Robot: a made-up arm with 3 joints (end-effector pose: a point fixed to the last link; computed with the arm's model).
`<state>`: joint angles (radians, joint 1 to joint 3).
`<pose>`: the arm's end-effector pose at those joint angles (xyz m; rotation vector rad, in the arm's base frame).
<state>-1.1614 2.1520 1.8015</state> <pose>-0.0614 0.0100 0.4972 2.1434 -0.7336 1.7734</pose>
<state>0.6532 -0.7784 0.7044</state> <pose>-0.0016 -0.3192 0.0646 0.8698 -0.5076 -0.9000</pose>
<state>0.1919 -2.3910 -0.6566</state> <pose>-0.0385 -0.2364 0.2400 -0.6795 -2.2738 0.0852</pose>
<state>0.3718 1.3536 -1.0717</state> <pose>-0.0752 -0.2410 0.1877 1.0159 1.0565 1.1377</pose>
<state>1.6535 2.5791 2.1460</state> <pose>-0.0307 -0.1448 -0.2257 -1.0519 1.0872 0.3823</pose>
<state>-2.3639 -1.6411 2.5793</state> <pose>-0.0196 0.2838 0.3021 0.2019 -1.5088 -0.1337</pose>
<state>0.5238 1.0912 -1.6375</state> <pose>-0.0947 -0.2669 0.1693 1.2698 0.4438 1.7056</pose>
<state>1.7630 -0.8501 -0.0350</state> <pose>-0.0049 -0.0980 -0.1394 1.6290 -0.6404 -0.7186</pose>
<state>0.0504 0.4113 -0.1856</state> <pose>-0.0274 -0.2365 0.2120 0.0877 0.4055 0.1933</pose>
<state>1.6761 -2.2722 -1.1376</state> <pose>-0.0154 -0.1107 -0.0893 -0.1461 -1.5756 -0.9649</pose>
